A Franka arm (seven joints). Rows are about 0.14 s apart.
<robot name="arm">
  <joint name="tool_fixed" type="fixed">
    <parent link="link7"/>
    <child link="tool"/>
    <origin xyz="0 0 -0.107" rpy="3.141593 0 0"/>
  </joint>
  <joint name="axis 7" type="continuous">
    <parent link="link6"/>
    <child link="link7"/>
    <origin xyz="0.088 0 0" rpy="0 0 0"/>
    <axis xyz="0 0 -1"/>
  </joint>
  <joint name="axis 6" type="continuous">
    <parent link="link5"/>
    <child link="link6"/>
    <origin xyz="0 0 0" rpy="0 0 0"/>
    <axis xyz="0 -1 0"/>
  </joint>
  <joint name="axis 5" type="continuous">
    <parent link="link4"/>
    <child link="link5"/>
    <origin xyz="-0.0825 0 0.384" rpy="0 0 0"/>
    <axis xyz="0 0 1"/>
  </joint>
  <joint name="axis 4" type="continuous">
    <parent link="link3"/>
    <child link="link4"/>
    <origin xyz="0.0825 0 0" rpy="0 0 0"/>
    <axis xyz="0 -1 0"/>
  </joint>
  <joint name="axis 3" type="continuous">
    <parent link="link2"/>
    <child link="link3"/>
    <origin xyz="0 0 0.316" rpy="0 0 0"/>
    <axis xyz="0 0 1"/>
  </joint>
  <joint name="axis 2" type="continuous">
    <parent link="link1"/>
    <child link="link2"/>
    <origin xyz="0 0 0" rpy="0 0 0"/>
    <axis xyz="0 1 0"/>
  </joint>
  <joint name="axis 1" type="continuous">
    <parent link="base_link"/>
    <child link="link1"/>
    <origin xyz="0 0 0.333" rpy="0 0 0"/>
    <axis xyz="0 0 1"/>
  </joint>
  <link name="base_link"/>
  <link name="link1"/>
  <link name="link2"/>
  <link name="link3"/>
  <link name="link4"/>
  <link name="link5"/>
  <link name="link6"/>
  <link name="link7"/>
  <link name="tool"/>
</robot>
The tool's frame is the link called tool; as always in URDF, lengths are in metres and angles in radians. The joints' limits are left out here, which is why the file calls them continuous.
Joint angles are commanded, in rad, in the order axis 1, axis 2, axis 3, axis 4, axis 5, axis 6, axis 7. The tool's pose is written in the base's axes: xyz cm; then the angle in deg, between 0 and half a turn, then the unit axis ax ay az. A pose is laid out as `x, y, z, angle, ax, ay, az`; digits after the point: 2 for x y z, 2 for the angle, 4 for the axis.
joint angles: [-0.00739 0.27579 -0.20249 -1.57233 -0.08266 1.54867 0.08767]
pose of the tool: 59.65, -12.42, 46.45, 173.17, 0.9784, -0.1418, -0.1504
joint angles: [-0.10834 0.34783 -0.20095 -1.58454 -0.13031 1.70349 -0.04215]
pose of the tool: 60.51, -19.19, 42.46, 171.20, 0.9854, -0.1144, -0.1264
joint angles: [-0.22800 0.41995 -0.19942 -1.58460 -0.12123 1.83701 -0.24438]
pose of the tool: 59.94, -26.67, 38.72, 172.42, 0.9920, -0.0652, -0.1078
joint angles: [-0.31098 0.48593 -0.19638 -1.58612 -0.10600 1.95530 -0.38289]
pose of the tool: 59.19, -31.81, 35.14, 172.95, 0.9955, -0.0309, -0.0896
